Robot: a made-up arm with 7 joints. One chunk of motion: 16 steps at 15 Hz.
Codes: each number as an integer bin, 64 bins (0 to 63) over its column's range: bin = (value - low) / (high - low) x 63, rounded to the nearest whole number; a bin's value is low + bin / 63 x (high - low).
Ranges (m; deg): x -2.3..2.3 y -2.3..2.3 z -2.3..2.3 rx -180..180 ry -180..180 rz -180..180
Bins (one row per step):
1: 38 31 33 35 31 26
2: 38 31 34 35 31 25
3: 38 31 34 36 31 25
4: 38 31 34 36 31 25
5: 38 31 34 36 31 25
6: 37 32 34 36 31 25
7: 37 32 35 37 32 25
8: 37 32 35 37 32 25
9: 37 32 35 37 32 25
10: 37 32 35 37 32 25
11: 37 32 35 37 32 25
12: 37 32 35 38 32 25
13: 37 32 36 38 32 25
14: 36 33 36 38 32 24
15: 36 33 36 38 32 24
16: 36 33 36 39 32 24
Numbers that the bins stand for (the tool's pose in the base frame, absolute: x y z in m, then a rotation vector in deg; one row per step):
1: 0.4746 -0.0365 0.1095 20.00 -2.86 -31.43
2: 0.4746 -0.0365 0.1825 20.00 -2.86 -37.14
3: 0.4746 -0.0365 0.1825 25.71 -2.86 -37.14
4: 0.4746 -0.0365 0.1825 25.71 -2.86 -37.14
5: 0.4746 -0.0365 0.1825 25.71 -2.86 -37.14
6: 0.4016 0.0365 0.1825 25.71 -2.86 -37.14
7: 0.4016 0.0365 0.2556 31.43 2.86 -37.14
8: 0.4016 0.0365 0.2556 31.43 2.86 -37.14
9: 0.4016 0.0365 0.2556 31.43 2.86 -37.14
10: 0.4016 0.0365 0.2556 31.43 2.86 -37.14
11: 0.4016 0.0365 0.2556 31.43 2.86 -37.14
12: 0.4016 0.0365 0.2556 37.14 2.86 -37.14
13: 0.4016 0.0365 0.3286 37.14 2.86 -37.14
14: 0.3286 0.1095 0.3286 37.14 2.86 -42.86
15: 0.3286 0.1095 0.3286 37.14 2.86 -42.86
16: 0.3286 0.1095 0.3286 42.86 2.86 -42.86

